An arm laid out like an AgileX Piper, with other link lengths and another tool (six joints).
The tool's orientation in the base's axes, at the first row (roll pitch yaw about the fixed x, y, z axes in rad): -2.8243 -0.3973 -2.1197
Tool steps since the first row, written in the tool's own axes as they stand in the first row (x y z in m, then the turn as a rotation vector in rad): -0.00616 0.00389 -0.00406 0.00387 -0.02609 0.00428; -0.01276 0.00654 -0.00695 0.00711 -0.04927 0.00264; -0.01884 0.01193 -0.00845 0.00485 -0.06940 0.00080; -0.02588 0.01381 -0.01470 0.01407 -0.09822 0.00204; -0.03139 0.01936 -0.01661 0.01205 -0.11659 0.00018; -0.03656 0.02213 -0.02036 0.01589 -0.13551 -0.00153; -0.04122 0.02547 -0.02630 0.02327 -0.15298 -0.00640; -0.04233 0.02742 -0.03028 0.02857 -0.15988 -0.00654
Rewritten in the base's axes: -0.00074 0.00831 0.00005 0.02125 -0.01533 0.00525; -0.00009 0.01592 -0.00073 0.03981 -0.02620 0.01461; -0.00199 0.02353 -0.00332 0.05835 -0.03145 0.02114; -0.00070 0.03278 -0.00111 0.07918 -0.05061 0.03191; -0.00304 0.04021 -0.00316 0.09606 -0.05535 0.03805; -0.00326 0.04715 -0.00268 0.11061 -0.06499 0.04647; -0.00437 0.05496 -0.00024 0.12196 -0.07533 0.05862; -0.00584 0.05849 0.00226 0.12542 -0.08215 0.06278
